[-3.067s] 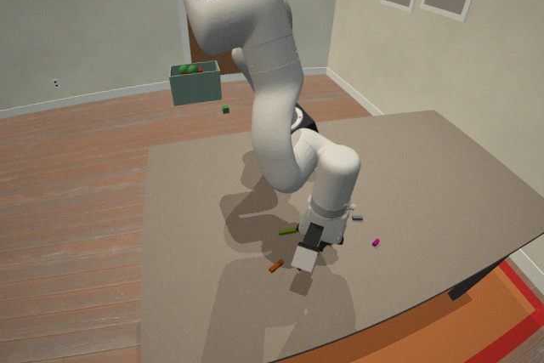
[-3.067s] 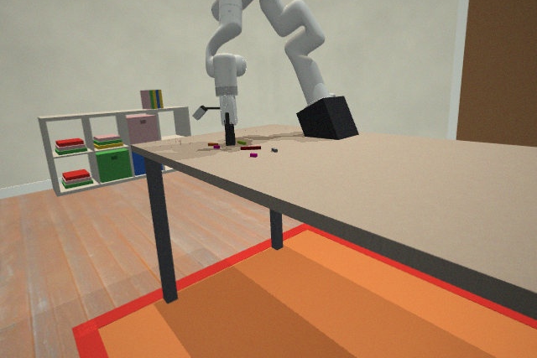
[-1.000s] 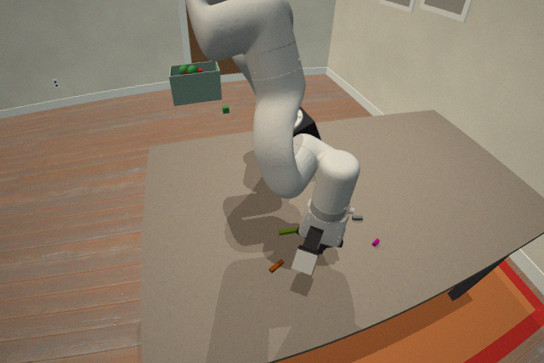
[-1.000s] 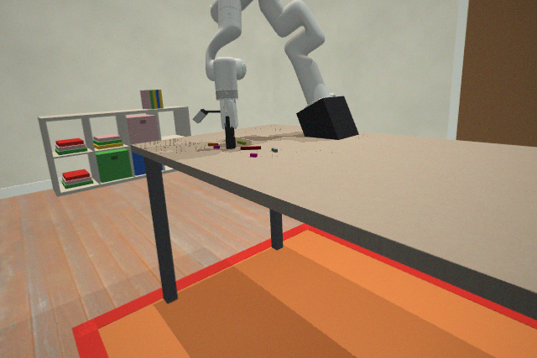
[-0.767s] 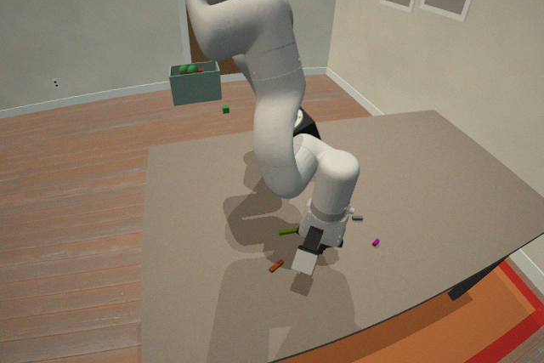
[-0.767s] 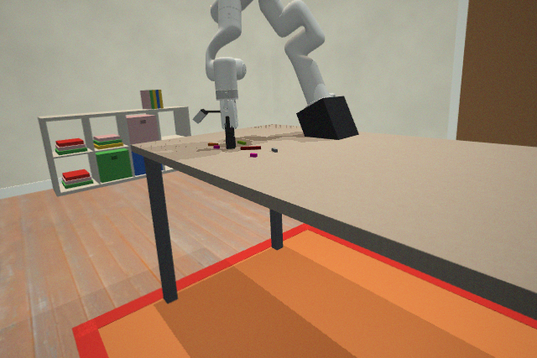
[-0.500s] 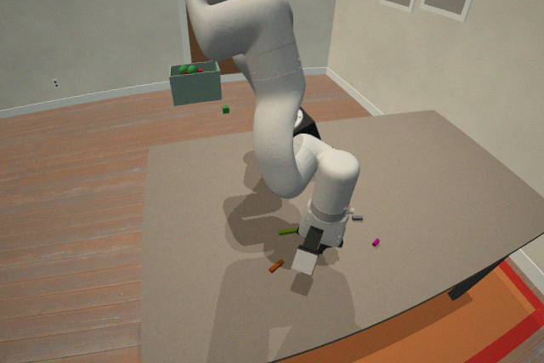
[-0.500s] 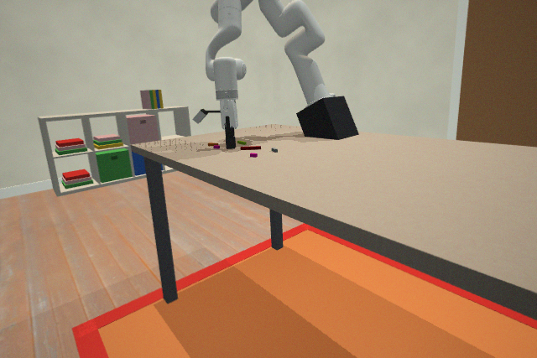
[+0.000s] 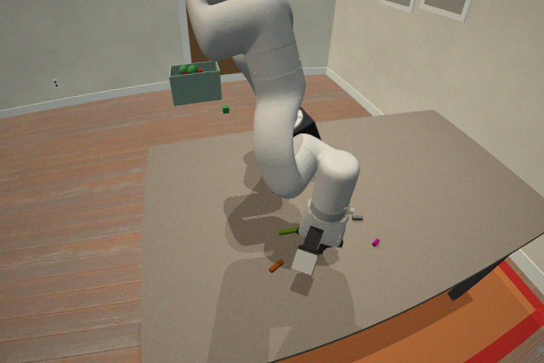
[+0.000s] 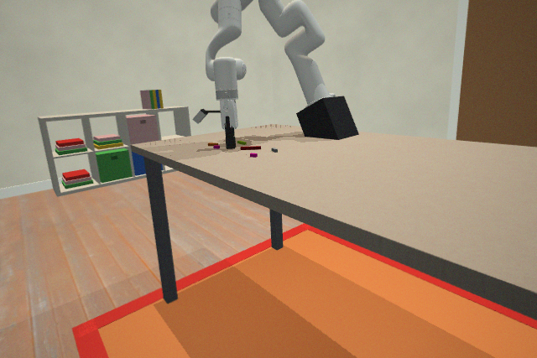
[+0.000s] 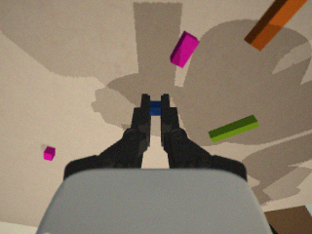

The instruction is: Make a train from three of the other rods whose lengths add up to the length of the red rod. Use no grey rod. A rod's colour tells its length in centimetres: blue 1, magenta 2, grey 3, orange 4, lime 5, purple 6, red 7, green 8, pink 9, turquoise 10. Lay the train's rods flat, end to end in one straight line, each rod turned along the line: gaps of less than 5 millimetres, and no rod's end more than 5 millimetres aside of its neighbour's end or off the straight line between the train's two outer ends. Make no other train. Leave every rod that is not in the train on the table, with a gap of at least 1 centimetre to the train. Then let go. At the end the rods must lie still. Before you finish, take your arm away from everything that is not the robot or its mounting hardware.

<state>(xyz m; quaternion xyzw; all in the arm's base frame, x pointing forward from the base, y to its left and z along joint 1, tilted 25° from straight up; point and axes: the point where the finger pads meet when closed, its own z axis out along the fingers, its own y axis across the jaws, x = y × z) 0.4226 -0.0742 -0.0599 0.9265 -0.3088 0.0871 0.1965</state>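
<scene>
My gripper is now 2 cm above the blue rod. Also, from my hand: red rod 4 cm behind, 7 cm to the left, 2 cm below; lime rod 8 cm behind, 5 cm to the right, 2 cm below; orange rod 1 cm ahead, 11 cm to the right, 2 cm below.
</scene>
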